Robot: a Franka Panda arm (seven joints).
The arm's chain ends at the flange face. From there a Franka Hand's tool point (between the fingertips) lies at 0.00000 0.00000 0.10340 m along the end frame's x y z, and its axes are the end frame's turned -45 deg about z.
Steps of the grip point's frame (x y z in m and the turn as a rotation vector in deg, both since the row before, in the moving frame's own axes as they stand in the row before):
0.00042, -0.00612, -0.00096, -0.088, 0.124, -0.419
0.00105, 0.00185, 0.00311, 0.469, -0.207, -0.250
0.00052, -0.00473, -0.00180, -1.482, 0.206, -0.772
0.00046, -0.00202, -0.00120, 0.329, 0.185, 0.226
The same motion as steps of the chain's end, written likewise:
-0.00430, -0.00458, -0.00096, 0.025, 0.150, -0.419
0.00291, 0.00090, 0.00311, 0.185, -0.478, -0.250
-0.00514, -0.00533, -0.00176, -0.902, 1.194, -0.772
-0.00092, -0.00110, -0.00120, 0.363, -0.102, 0.226

